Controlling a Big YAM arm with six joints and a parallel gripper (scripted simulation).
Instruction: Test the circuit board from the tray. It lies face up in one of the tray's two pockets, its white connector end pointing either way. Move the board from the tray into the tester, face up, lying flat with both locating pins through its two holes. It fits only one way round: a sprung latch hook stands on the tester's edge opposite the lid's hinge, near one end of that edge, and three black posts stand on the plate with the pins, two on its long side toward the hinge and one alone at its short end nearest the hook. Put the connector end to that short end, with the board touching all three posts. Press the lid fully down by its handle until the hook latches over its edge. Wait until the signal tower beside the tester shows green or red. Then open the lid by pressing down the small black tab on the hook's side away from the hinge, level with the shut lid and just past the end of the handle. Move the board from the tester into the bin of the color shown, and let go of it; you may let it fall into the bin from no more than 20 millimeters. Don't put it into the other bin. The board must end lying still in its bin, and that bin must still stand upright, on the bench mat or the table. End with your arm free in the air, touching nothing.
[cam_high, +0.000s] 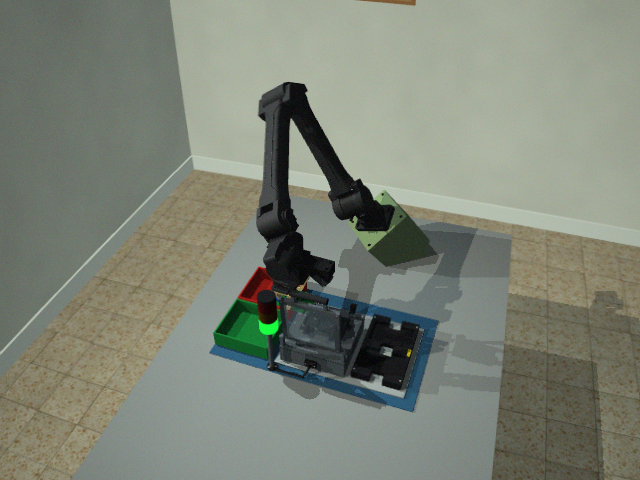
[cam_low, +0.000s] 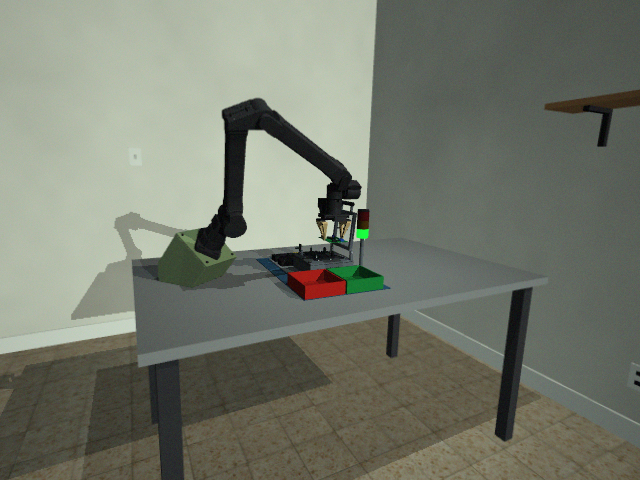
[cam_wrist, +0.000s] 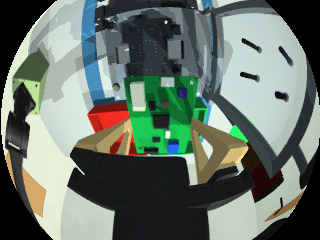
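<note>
Right now the green bin is 3 cm ahead of my hand, 12 cm to the right of it and 14 cm below it. Also, from my hand: tester plate (1 cm behind, 9 cm to the left, 8 cm below); then green circuit board (right at my hand); then clear lid (9 cm ahead, 9 cm to the left, 3 cm above).
</note>
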